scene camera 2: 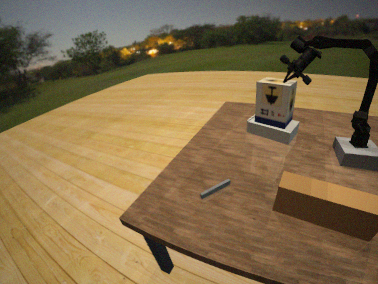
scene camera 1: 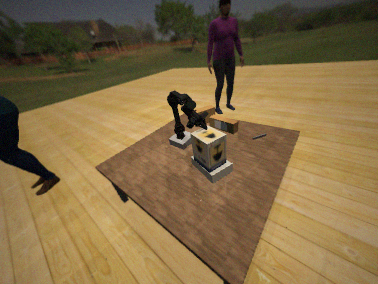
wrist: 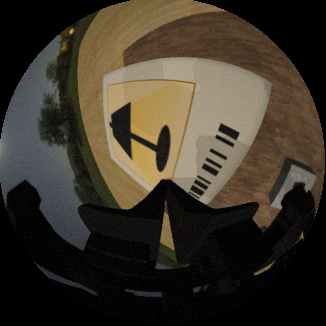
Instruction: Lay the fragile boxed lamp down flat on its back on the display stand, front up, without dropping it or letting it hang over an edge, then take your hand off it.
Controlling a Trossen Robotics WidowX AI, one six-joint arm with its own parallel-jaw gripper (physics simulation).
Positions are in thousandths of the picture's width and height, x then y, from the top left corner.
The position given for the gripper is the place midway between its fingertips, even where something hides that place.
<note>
In view: the gripper (wrist: 508, 560) and a display stand (scene camera 2: 755, 481).
</note>
